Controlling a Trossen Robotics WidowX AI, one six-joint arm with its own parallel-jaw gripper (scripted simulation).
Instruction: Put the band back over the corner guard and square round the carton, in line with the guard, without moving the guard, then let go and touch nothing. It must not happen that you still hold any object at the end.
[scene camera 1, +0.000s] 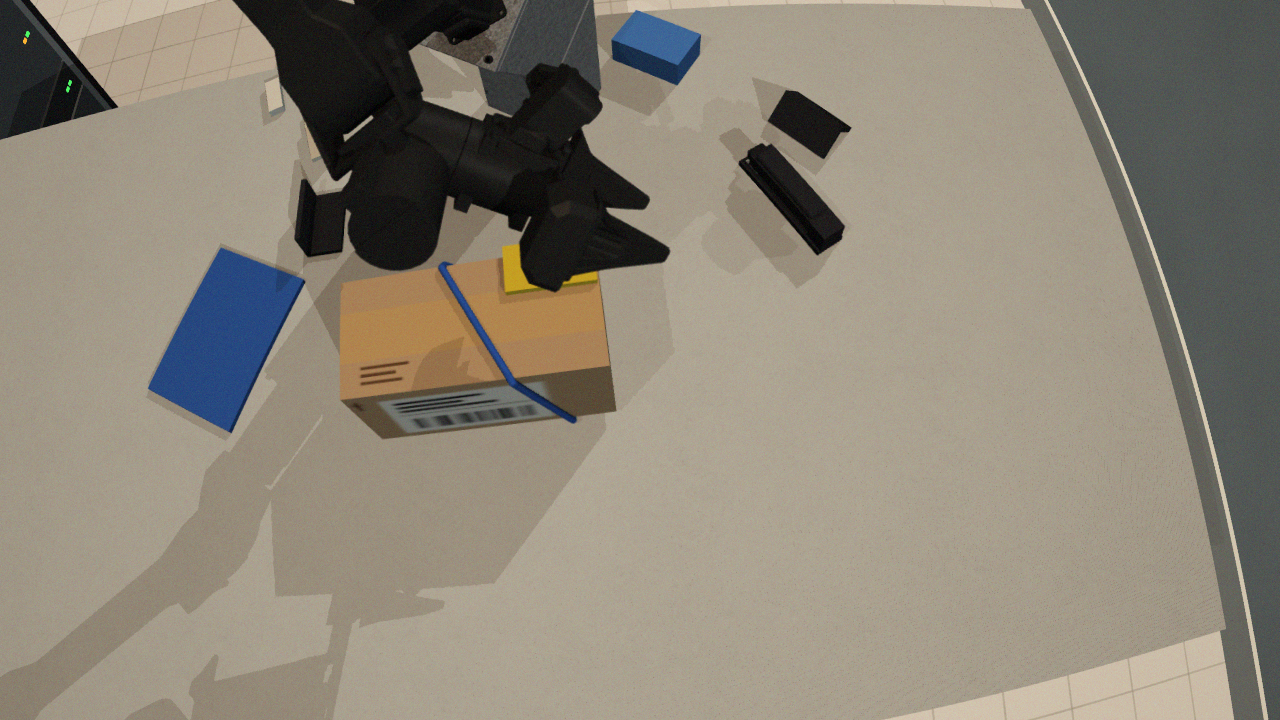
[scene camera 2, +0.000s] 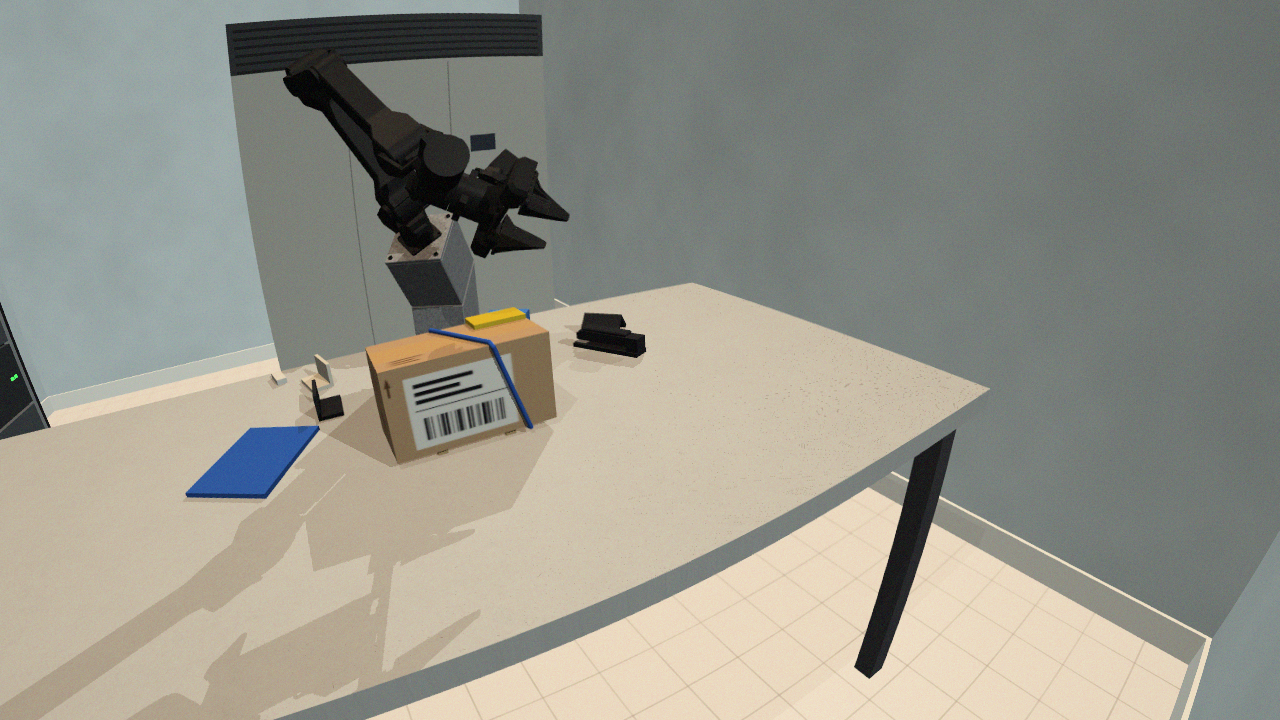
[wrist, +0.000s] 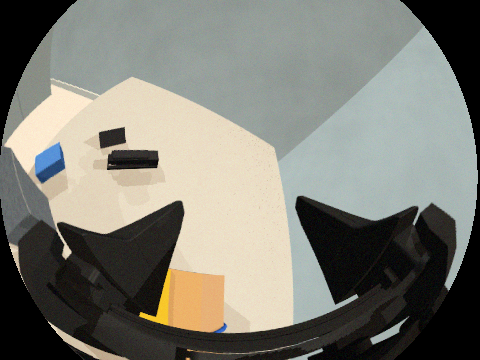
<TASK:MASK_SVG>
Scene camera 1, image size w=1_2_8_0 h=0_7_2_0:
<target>my gripper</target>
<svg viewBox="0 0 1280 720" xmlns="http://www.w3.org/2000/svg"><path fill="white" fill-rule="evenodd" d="M471 117L465 143L450 177L448 196L454 198L453 209L467 214L470 205L473 204L508 216L508 228L519 232L523 231L529 216L531 217L519 241L521 269L528 284L557 292L560 290L564 280L568 282L575 275L606 269L657 264L666 261L670 254L668 246L612 216L606 209L644 210L650 202L650 198L591 153L581 127L590 124L598 116L603 108L603 104L599 99L600 93L579 75L579 71L576 68L571 68L568 64L561 63L559 67L538 63L526 75L526 85L531 96L523 100L523 105L512 117L499 113L494 113L494 115L486 113L483 121Z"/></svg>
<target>flat blue pad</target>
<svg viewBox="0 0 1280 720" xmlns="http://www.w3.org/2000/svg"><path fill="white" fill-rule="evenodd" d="M220 248L183 316L148 389L232 433L261 369L305 284L305 280Z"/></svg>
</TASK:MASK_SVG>
